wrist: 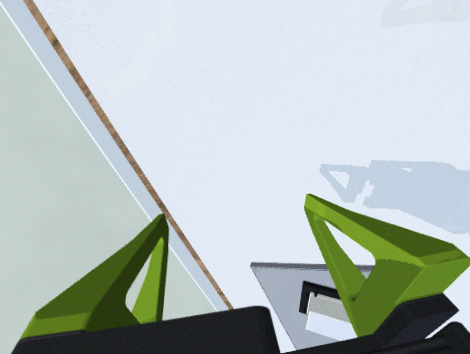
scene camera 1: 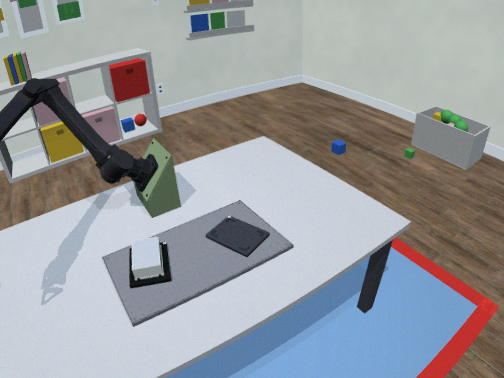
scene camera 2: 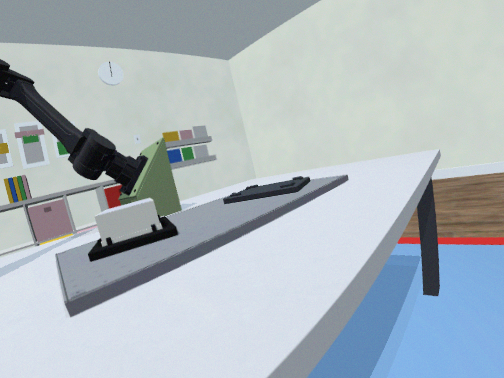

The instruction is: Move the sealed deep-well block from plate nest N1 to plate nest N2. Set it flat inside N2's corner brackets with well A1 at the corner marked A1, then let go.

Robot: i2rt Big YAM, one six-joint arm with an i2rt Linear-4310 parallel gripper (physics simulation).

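Frame: origin at the arm's base, x ahead, y left, z up, level; millimetres.
Seen in the pictures: gripper, fingertip midpoint: (wrist: 237,210); arm's base at its link origin: (scene camera 1: 147,173) (scene camera 2: 135,176).
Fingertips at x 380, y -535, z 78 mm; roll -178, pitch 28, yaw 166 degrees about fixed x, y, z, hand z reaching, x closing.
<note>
Offsets run from my fingertips to a thing's top centre. "pt": to the spot under its first point. Level surfaces: height alone.
The sealed deep-well block @[42 mm back, 435 mm left, 141 mm down] (scene camera 1: 146,257) (scene camera 2: 127,220) (wrist: 325,326) is a white box sitting upright in the black nest N1 @[pt 22 mm ahead, 475 mm left, 183 mm down] (scene camera 1: 167,272) (scene camera 2: 171,227) (wrist: 303,301). Its A1 corner cannot be told. Nest N2 @[35 mm back, 724 mm left, 177 mm down] (scene camera 1: 237,235) (scene camera 2: 265,191) is a flat, dark, empty plate with low corner brackets and a small white mark at its back corner. My gripper (wrist: 237,210) is open and empty, its green fingers wide apart above the table. In the wrist view, the block lies low and partly behind the right finger. The scene views do not show the fingers.
Both nests stand on a grey board @[32 mm back, 576 mm left, 194 mm down] (scene camera 1: 190,265) (scene camera 2: 210,225) (wrist: 280,300) on the white table @[208 mm down] (scene camera 1: 320,200). The arm rises from a green wedge mount (scene camera 1: 167,187) (scene camera 2: 165,185) behind the board. The table's edge shows left in the wrist view.
</note>
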